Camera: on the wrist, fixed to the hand. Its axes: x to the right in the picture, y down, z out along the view.
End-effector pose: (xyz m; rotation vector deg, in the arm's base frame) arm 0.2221 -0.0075 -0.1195 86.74 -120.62 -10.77
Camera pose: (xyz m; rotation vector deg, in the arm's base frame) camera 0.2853 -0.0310 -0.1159 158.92 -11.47 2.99
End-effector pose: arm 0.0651 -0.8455 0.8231 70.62 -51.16 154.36
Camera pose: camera 0.0554 -0.7815 0.8425 38.87 33.82 90.06
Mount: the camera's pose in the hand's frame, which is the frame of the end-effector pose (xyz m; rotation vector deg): 0.0083 -0.0600 -0.0299 23.58 25.95 -92.11
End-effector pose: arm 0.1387 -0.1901 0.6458 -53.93 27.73 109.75
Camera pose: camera 0.2005 -0.1749 0.6232 -54.99 10.75 8.42
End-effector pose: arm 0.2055 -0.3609 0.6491 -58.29 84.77 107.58
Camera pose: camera 0.2549 -0.3749 0.6052 -95.22 35.53 11.73
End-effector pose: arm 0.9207 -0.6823 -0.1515 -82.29 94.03 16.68
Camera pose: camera 0.9603 -0.7260 -0.1186 -117.38 19.79 -71.30
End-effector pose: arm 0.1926 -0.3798 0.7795 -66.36 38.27 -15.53
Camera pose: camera 0.1889 -0.4304 0.8241 -56.88 -6.44 -112.37
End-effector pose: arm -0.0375 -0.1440 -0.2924 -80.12 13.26 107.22
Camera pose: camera 0.0238 -0.1157 -0.2936 -60.17 -14.38 9.59
